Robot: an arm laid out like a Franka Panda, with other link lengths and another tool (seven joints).
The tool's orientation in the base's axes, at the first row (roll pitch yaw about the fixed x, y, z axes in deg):
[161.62, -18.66, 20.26]
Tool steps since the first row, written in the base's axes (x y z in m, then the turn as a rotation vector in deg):
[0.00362, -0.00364, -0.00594, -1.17, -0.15, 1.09]
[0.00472, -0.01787, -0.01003, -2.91, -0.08, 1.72]
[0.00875, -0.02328, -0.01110, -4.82, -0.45, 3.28]
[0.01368, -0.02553, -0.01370, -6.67, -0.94, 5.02]
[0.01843, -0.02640, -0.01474, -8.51, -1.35, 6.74]
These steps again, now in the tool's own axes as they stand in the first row. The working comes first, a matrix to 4 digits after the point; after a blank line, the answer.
The tool's axes in the first row as the columns of a matrix, in the base's axes (used below as rounded here):
[0.8888, 0.2340, 0.3940]
[0.3281, -0.9252, -0.1907]
[0.3200, 0.2987, -0.8991]

[0.00012, 0.00244, 0.00746, -0.74, 0.19, -1.41]
[-0.00488, 0.01464, 0.01429, -2.06, -0.09, -2.68]
[-0.00341, 0.02027, 0.01787, -3.38, 0.27, -4.76]
[-0.00060, 0.02273, 0.02258, -4.63, 0.81, -6.96]
[0.00300, 0.02434, 0.02555, -5.85, 1.27, -9.16]

